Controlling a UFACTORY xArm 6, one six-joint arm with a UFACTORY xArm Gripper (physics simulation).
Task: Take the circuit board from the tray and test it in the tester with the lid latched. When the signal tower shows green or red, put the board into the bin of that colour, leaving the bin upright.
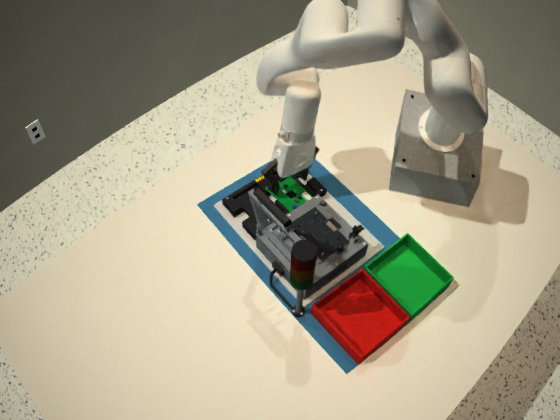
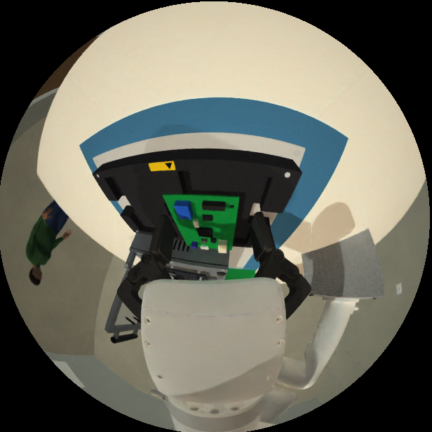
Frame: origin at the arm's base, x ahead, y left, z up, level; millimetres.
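Seen in the pictures: gripper, between the fingertips: (image 1: 287, 184); arm's base, origin of its link: (image 1: 441, 130).
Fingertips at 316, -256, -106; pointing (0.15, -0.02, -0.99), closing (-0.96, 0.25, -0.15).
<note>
Offsets run from my fingertips to a thing's top centre, as dx, dy, dz. "spot": to the spot under its first point. Level surfaces: height alone.
The green circuit board {+16, +22, +3} (image 1: 289, 194) (image 2: 192, 227) lies in the black tray {spot: +99, -63, -17} (image 1: 241, 201) (image 2: 227, 172), its tester-side end near the tester. My gripper (image 1: 292, 181) (image 2: 211, 221) is open over the tray, one finger on each side of the board, nothing held. The fingers' exact height above the tray is hard to tell. The grey tester {spot: +60, +252, +15} (image 1: 361, 250) (image 2: 200, 257) has its clear lid {spot: +204, +89, +181} (image 1: 262, 212) raised. The signal tower {spot: +266, +229, +209} (image 1: 303, 265) stands at the tester's corner, its red, amber and green sections dark. The red bin {+185, +336, +12} (image 1: 365, 320) and green bin {+40, +374, +12} (image 1: 412, 280) stand upright and empty.
The tester, tray and tower are on a blue mat {dz -33} (image 1: 327, 345) (image 2: 220, 112). The bins adjoin the tester's far end from the tray. A black cable {spot: +240, +159, -27} (image 1: 279, 294) runs to the tower's foot. The robot's grey base block (image 1: 432, 172) (image 2: 350, 265) stands beside the mat.
</note>
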